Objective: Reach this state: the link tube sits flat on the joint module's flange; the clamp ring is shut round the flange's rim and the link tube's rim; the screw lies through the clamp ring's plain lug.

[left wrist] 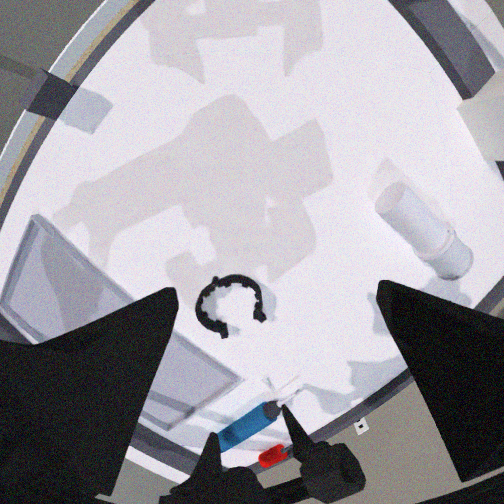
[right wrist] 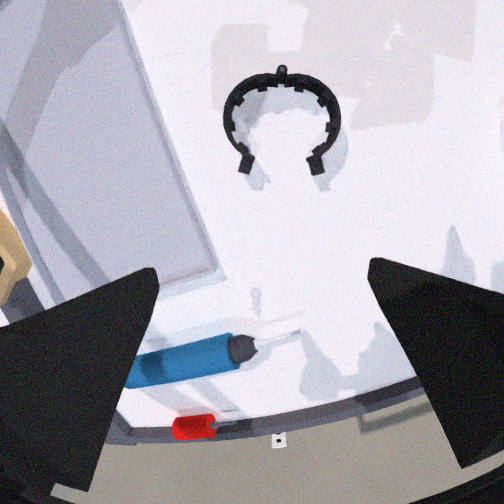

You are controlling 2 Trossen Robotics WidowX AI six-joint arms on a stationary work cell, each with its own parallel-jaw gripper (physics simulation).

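The black clamp ring [left wrist: 230, 305] lies open on the white table, its gap facing my right gripper; it also shows in the right wrist view [right wrist: 282, 120]. The white link tube [left wrist: 425, 230] lies on its side at the right, apart from the ring. A small pale screw [right wrist: 256, 297] lies flat on the table near the screwdriver tip. My left gripper [left wrist: 277, 292] is open and empty above the ring. My right gripper [right wrist: 264, 267] is open and empty; it also shows in the left wrist view [left wrist: 250, 435], low at the table's edge. I cannot pick out the joint module.
A grey tray [left wrist: 100, 320] [right wrist: 115, 175] lies left of the ring. A blue-handled screwdriver [left wrist: 247, 425] [right wrist: 190, 357] and a small red-handled tool [left wrist: 272, 456] [right wrist: 195, 426] lie by the table's rim. A grey block [left wrist: 450, 45] stands at the far right.
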